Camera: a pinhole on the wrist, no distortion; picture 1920 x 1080 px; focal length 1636.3 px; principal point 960.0 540.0 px. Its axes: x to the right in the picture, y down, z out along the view. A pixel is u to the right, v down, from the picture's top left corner.
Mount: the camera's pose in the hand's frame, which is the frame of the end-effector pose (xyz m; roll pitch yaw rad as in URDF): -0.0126 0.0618 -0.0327 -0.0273 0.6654 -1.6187
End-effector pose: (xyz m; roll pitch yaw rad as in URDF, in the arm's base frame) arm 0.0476 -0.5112 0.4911 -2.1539 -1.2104 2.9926
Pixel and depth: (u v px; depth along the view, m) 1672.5 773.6 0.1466
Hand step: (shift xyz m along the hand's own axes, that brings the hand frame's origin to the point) 0.0056 -0.0796 0.0427
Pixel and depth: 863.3 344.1 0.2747
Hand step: -0.0455 -0.0941 0.1940
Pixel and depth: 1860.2 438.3 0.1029
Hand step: -0.0214 -0.0460 0.0134
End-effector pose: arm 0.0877 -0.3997 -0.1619 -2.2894 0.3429 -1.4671
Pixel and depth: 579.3 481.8 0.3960
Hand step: -0.0241 -0.1100 0.3359
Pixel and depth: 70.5 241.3 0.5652
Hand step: -0.1054 -0.0427 0.6037
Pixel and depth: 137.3 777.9 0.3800
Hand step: 0.0489 -0.0245 0.3829
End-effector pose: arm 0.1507 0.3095 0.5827 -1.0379 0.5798 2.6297
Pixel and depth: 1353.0 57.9 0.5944
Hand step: -0.1943 -0.4121 0.3503
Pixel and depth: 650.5 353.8 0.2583
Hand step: -0.0407 -0.0585 0.2012
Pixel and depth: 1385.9 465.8 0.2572
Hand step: -0.0274 -0.1493 0.1285
